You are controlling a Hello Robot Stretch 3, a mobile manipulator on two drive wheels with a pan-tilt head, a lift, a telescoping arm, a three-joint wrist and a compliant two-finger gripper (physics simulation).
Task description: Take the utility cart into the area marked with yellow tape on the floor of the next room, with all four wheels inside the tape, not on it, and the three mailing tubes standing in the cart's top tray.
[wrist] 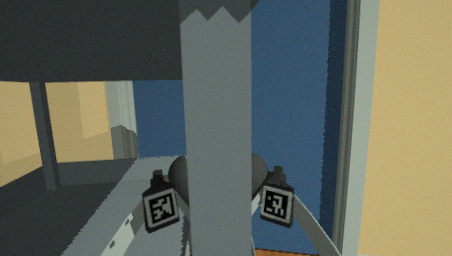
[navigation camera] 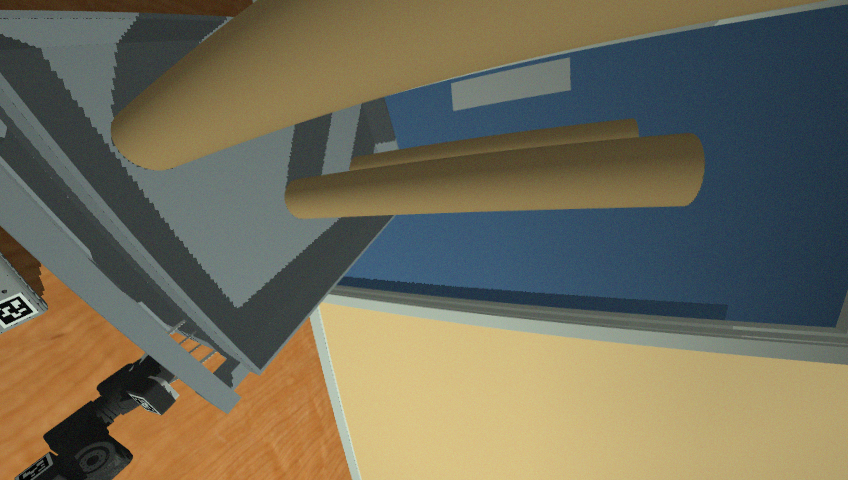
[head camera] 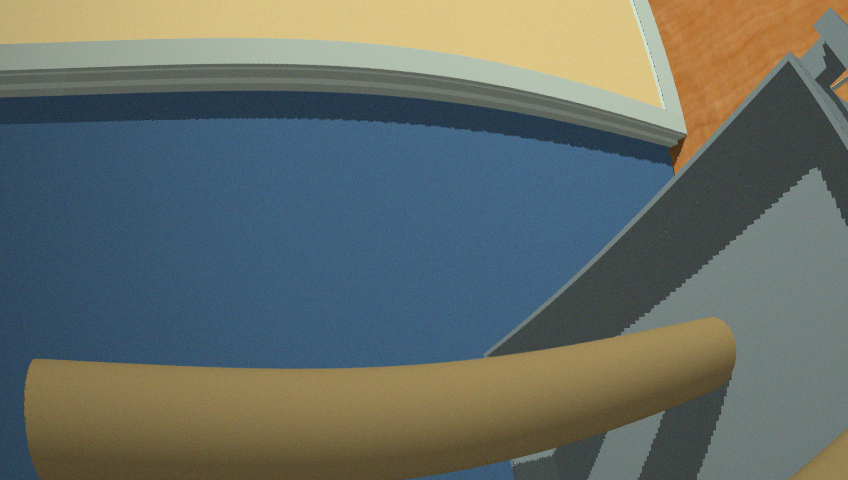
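Frame: origin at the robot's base, x left, y back, z up, level; centimetres.
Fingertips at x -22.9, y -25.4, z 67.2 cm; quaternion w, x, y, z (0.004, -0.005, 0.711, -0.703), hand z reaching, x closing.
A point is followed by its place in that frame.
The grey utility cart's top tray (head camera: 737,118) {x -23.2, y -24.6, z 86.0 cm} (navigation camera: 285,267) {x -16.0, y -31.6, z 79.4 cm} shows from above at an angle. Three tan mailing tubes stand in it: two tubes (navigation camera: 493,178) {x -3.9, y -37.4, z 118.9 cm} (navigation camera: 595,129) {x -1.9, y -60.2, z 133.9 cm} lie close together in the navigation view, and a third tube (navigation camera: 267,77) {x 8.9, y -17.9, z 108.9 cm} is nearer and cut off by the edge. In the head view one tube (head camera: 357,404) {x -6.5, y -37.3, z 118.8 cm} crosses the bottom. My gripper (wrist: 218,171) {x -22.9, y -25.4, z 67.2 cm} is shut on the cart's corner post (wrist: 217,100), a fingertip on each side, below the end of the handle bar (navigation camera: 220,392) {x -22.3, y -10.7, z 86.4 cm}. The cart's wheels and the yellow tape do not show.
A blue panel (head camera: 297,226) {x -44.9, y -97.6, z 103.6 cm} (navigation camera: 535,249) {x -46.8, y -97.1, z 122.5 cm} (wrist: 290,100), resembling a door, borders a pale frame (head camera: 238,50) {x -72.3, y -82.7, z 118.4 cm} (navigation camera: 476,324) {x -74.5, y -82.2, z 100.2 cm} (wrist: 362,125). A tan wall (head camera: 416,23) {x -82.6, y -81.6, z 82.3 cm} (navigation camera: 595,410) {x -107.4, y -76.0, z 147.0 cm} (wrist: 415,125) adjoins it. Its end is near the tray's corner. Wooden floor (navigation camera: 285,428) {x -129.7, y -35.9, z 0.0 cm} lies beside the cart.
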